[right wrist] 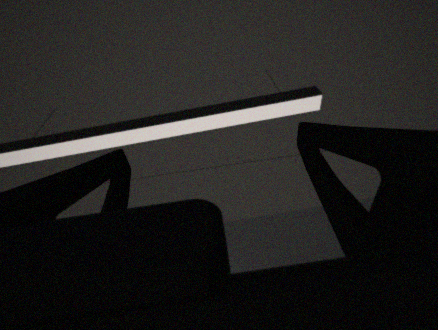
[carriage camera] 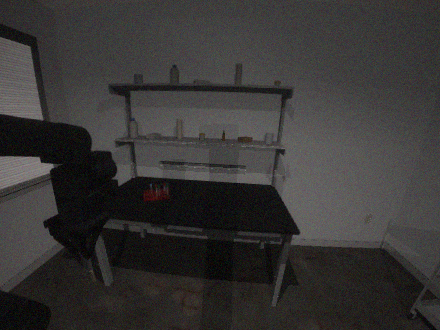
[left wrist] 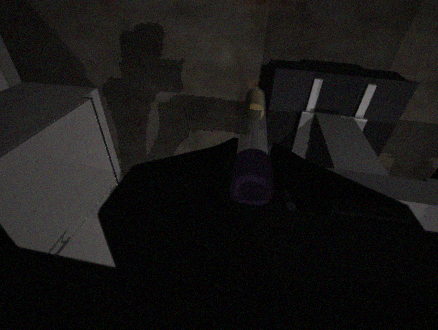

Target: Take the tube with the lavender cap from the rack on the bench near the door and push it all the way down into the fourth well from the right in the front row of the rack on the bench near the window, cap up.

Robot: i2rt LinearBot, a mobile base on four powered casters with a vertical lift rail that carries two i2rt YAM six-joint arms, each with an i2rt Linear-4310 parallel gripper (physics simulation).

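Frame: origin at the left arm's base, x ahead, y left, z up, level; metres.
Seen in the pictures: left gripper, fingertip midpoint: (carriage camera: 85,257) (left wrist: 253,151); right gripper, fingertip midpoint: (right wrist: 212,146).
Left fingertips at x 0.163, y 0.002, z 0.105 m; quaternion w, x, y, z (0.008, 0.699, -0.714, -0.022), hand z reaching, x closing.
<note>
Pixels of each thing's top centre, then the offset from my left fingertips to it. "*": a spot on its surface instead. Level surfaces: height alone.
- tube with the lavender cap, middle of its top: (left wrist: 245,190) dz +0.030, dx +0.000, dy +0.001 m
- red rack, middle of its top: (carriage camera: 156,191) dz -0.313, dx +0.964, dy +0.297 m
- black bench, its level: dz -0.371 m
- window, surface spot: (carriage camera: 20,100) * dz +0.412, dx +0.979, dy +1.507 m
The tube with the lavender cap (left wrist: 252,175) is held in my left gripper (carriage camera: 87,258) (left wrist: 253,151), which is shut on it at the cap. The cap faces the left wrist camera and the clear body, with a yellowish part near its end, points away from it. In the carriage view the gripper hangs at the lower left, in front of the bench's left leg. A red rack (carriage camera: 156,198) with several tubes stands on the black bench (carriage camera: 225,205) near the window, beyond the gripper; its wells are too small to tell apart. My right gripper (right wrist: 212,146) is open and empty.
Two shelves (carriage camera: 200,88) (carriage camera: 200,144) with bottles and small containers rise behind the bench. The window (carriage camera: 20,100) is at the left. Part of a cart (carriage camera: 431,311) shows at the lower right. A white cabinet (left wrist: 55,175) is at the left wrist view's left. A ceiling lamp (right wrist: 200,121) shows above.
</note>
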